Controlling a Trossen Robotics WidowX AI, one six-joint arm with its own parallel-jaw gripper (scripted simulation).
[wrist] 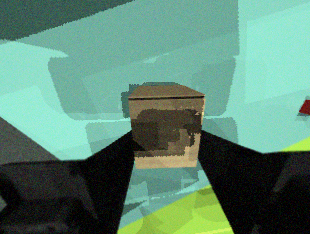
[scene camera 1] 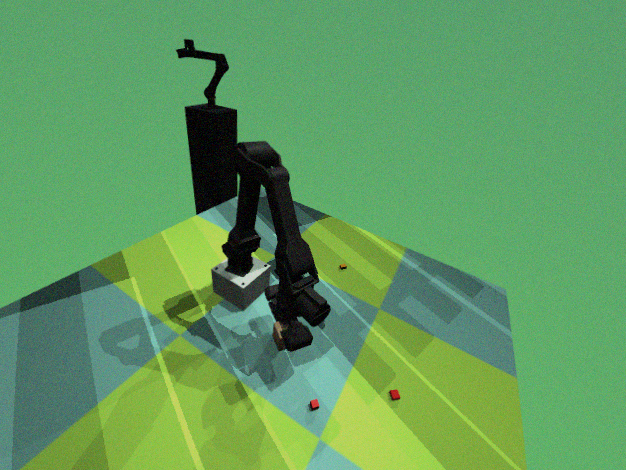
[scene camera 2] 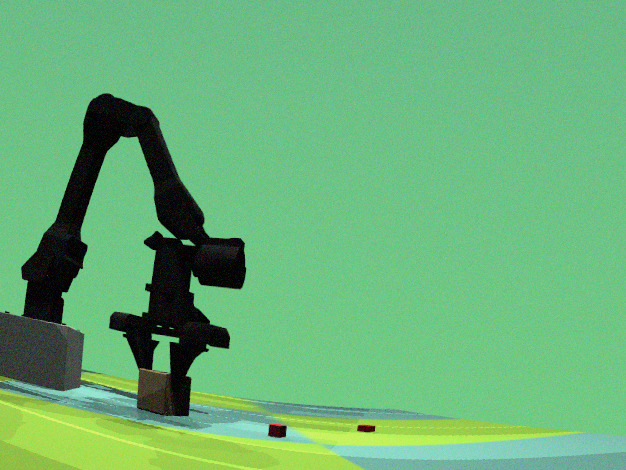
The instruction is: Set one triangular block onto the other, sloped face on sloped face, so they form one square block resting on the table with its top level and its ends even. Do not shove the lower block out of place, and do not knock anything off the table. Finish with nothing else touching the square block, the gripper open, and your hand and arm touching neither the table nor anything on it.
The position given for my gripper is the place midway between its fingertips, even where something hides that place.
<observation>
My gripper (scene camera 2: pixel 160 388) holds a triangular block (scene camera 2: pixel 155 394). I also see a triangular block (wrist: pixel 164 92).
My gripper also shows in the wrist view (wrist: pixel 163 132) and in scene camera 1 (scene camera 1: pixel 283 333).
</observation>
